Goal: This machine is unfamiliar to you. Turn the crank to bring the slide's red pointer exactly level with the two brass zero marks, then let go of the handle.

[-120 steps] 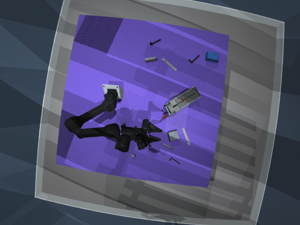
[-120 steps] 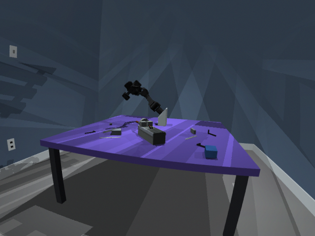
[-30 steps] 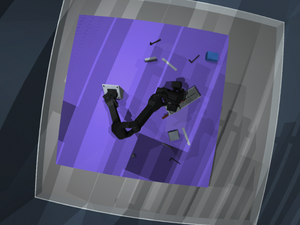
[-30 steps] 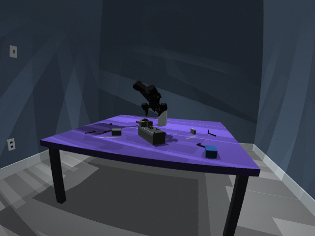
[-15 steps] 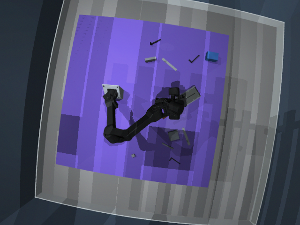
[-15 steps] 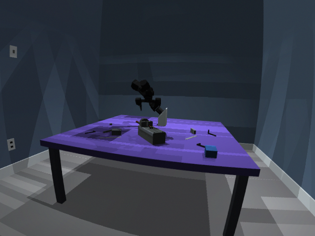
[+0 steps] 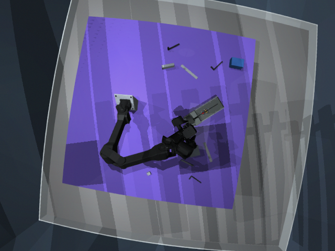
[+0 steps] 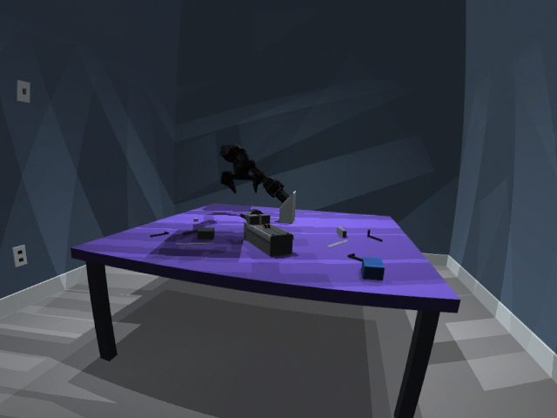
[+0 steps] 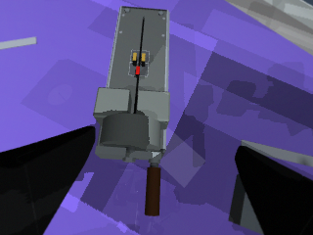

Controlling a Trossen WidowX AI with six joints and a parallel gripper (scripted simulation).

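The brown crank handle lies 110 mm below my gripper tip, 30 mm behind it and 20 mm to the right of it. From my gripper tip the other things lie so: dark L-shaped key (360 mm to the right, 190 mm below, 70 mm ahead); red pointer (110 mm below, 100 mm to the left, 90 mm ahead); grey block (180 mm below, 160 mm to the right, 60 mm ahead).
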